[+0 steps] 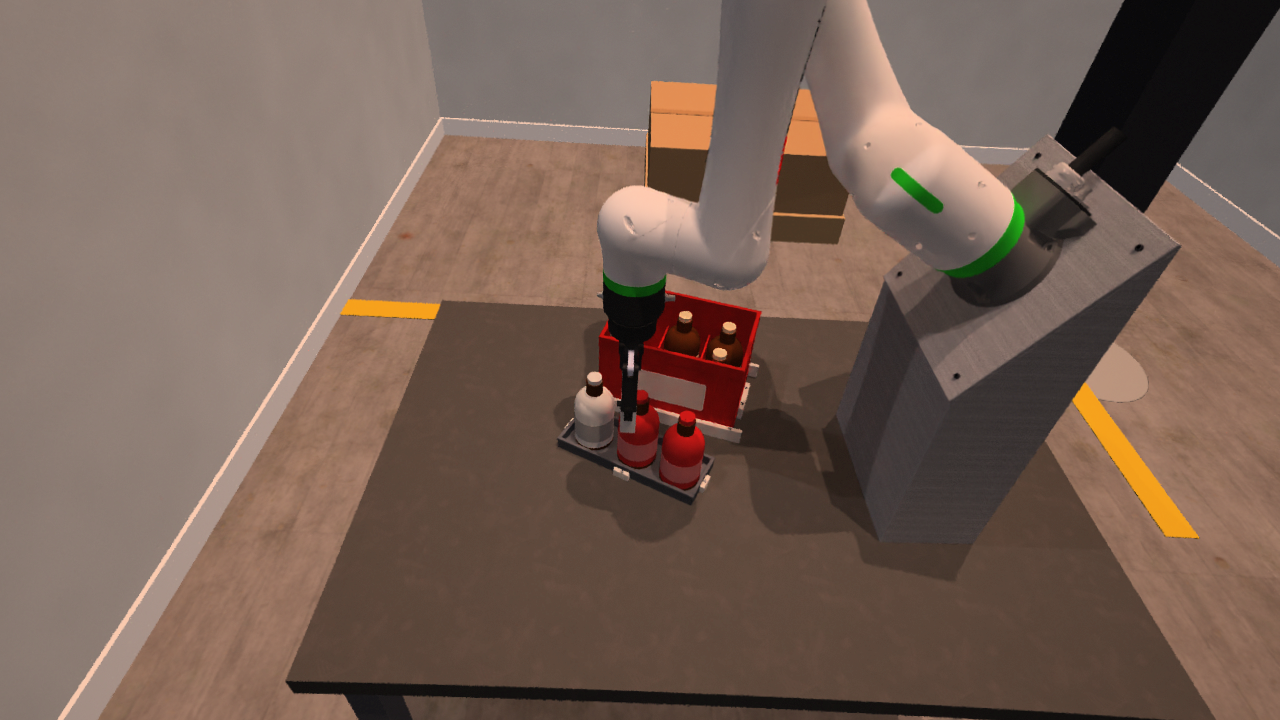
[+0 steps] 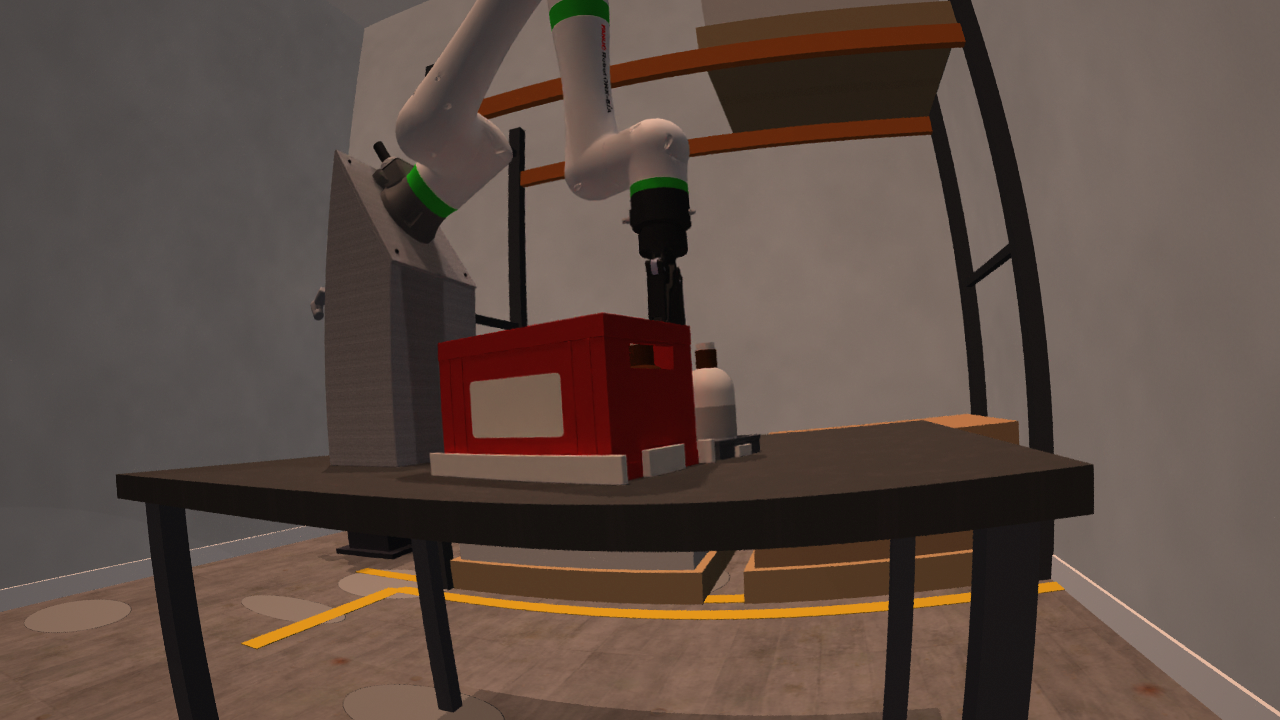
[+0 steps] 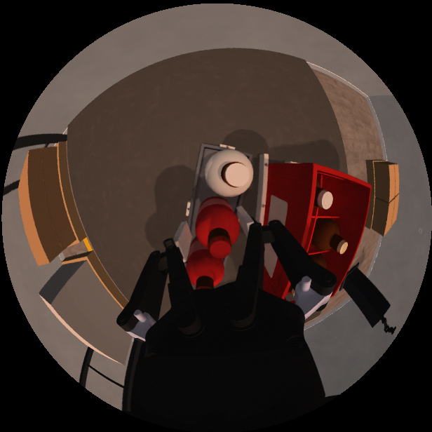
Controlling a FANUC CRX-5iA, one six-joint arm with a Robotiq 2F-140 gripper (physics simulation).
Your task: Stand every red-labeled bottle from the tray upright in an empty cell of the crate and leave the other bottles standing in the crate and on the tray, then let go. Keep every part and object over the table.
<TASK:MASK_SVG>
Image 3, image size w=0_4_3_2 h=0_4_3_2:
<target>gripper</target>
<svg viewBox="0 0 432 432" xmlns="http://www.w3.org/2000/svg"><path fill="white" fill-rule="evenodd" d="M279 220L270 220L269 225L261 225L250 217L241 205L236 207L239 223L247 237L243 262L238 266L236 281L217 288L193 290L184 266L191 243L191 232L186 220L180 223L173 238L163 241L166 251L160 253L159 250L154 250L149 254L129 302L116 318L116 323L123 330L147 345L148 356L138 360L135 365L130 396L130 410L138 418L184 431L249 431L299 417L314 410L323 400L323 384L304 339L304 320L314 311L325 308L337 278L331 271L313 262L302 245ZM168 274L171 307L158 319ZM264 243L271 243L295 291L295 304L262 290Z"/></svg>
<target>white bottle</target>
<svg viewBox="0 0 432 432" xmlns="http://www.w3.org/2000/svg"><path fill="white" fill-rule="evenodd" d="M222 149L212 154L205 164L205 181L212 191L221 196L237 196L248 189L252 182L252 164L248 157L240 151Z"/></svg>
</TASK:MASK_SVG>
